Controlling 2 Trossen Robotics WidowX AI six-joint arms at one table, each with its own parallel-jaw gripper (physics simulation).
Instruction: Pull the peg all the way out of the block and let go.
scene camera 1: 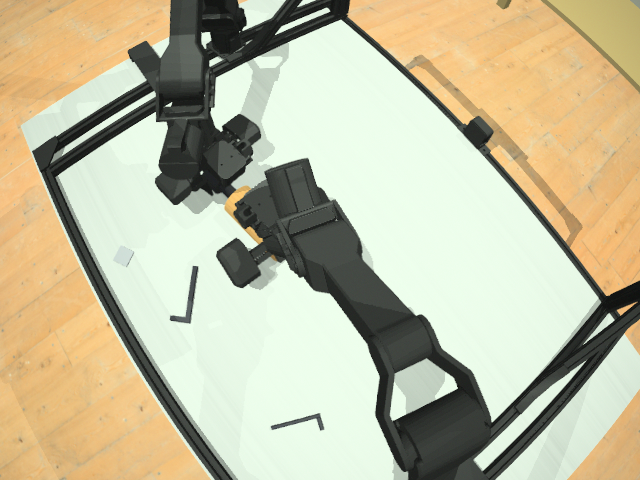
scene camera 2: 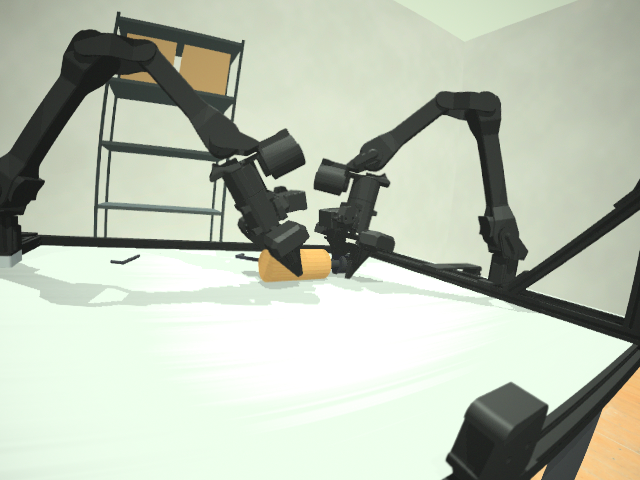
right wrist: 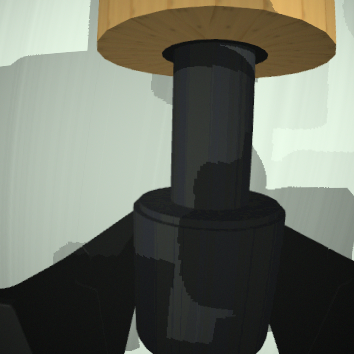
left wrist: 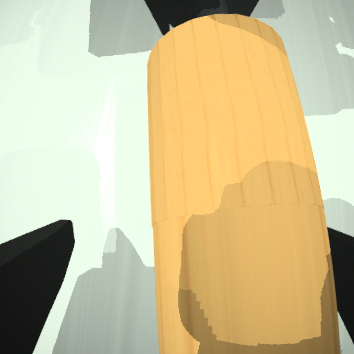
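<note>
The block is an orange wooden cylinder lying on its side on the white table. The black peg has a thin shaft that enters the hole in the block's end face and a thicker head. My right gripper is shut on the peg's head; a length of bare shaft shows between head and block. My left gripper is open, its fingers on either side of the block's body, low by the table. The left fingertips are largely hidden in scene camera 1.
Two dark L-shaped marks and a small grey square lie on the table. Black frame rails edge it. The two arms' wrists are close together above the block. A shelf rack stands behind the table.
</note>
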